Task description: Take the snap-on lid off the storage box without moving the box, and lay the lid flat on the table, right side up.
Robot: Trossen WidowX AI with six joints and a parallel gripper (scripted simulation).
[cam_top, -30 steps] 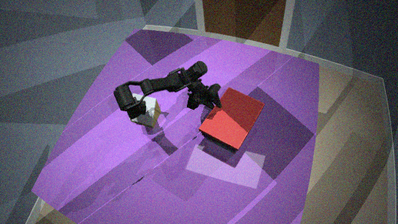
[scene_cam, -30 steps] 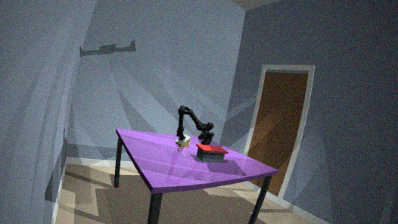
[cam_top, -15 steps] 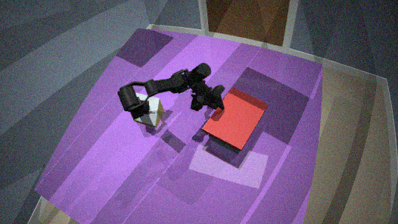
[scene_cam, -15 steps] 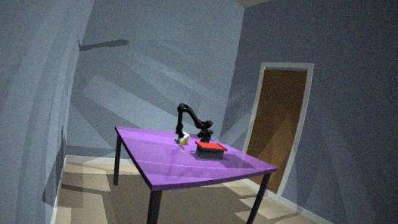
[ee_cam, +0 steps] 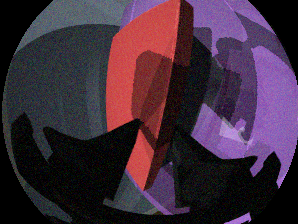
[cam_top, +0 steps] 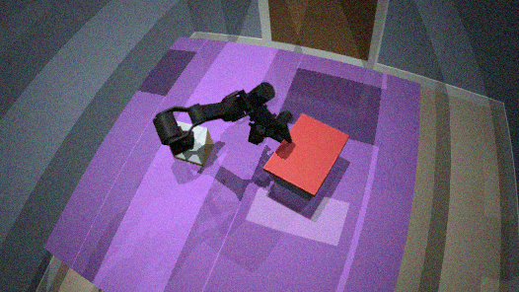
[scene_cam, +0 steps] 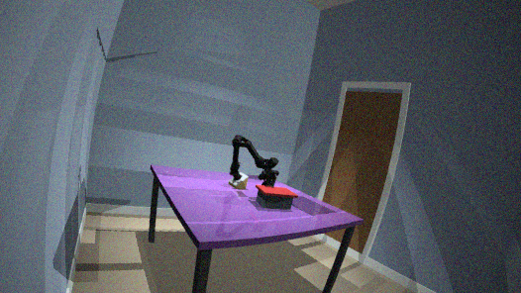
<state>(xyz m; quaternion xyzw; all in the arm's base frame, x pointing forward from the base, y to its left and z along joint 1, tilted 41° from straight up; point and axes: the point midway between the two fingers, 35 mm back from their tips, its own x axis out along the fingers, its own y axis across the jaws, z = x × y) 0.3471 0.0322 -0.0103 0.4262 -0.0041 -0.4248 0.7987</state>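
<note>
Right now the red lid is 7 cm ahead of my gripper tip, 3 cm to the right of it and 1 cm above it. Also, from my gripper tip: storage box: 7 cm ahead, 5 cm below, 3 cm to the right.
</note>
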